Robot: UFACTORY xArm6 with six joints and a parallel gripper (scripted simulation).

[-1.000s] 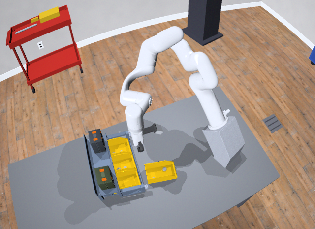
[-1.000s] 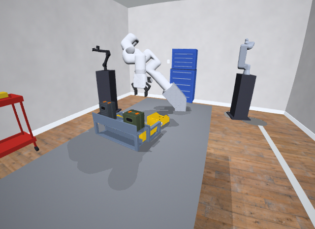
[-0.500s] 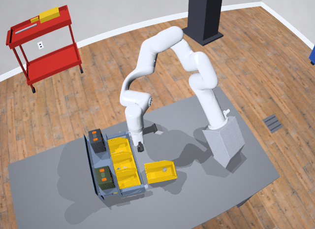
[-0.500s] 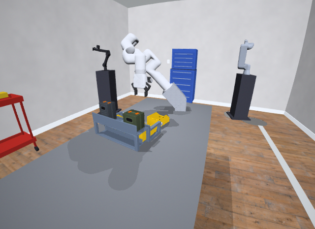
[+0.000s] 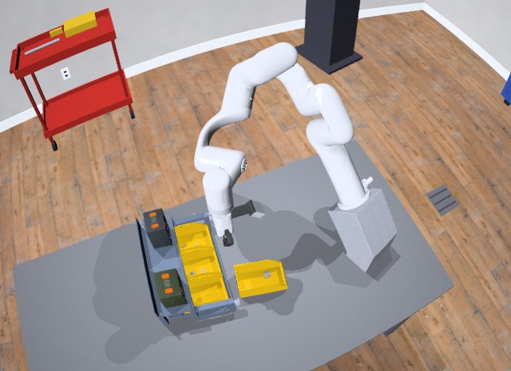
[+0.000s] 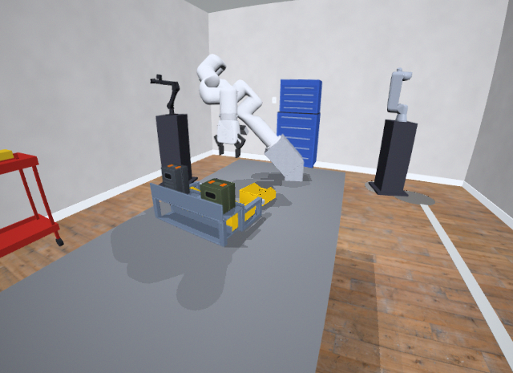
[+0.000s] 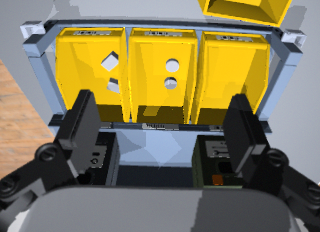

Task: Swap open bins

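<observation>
Now: the shelf lip 30 mm ahead of my hand, 10 mm to the right of it and 230 mm below it. The rest, counted from my hand: olive box 250 mm ahead, 20 mm to the left, 90 mm below; then dark grey box 170 mm ahead, 190 mm to the right, 80 mm below.
</observation>
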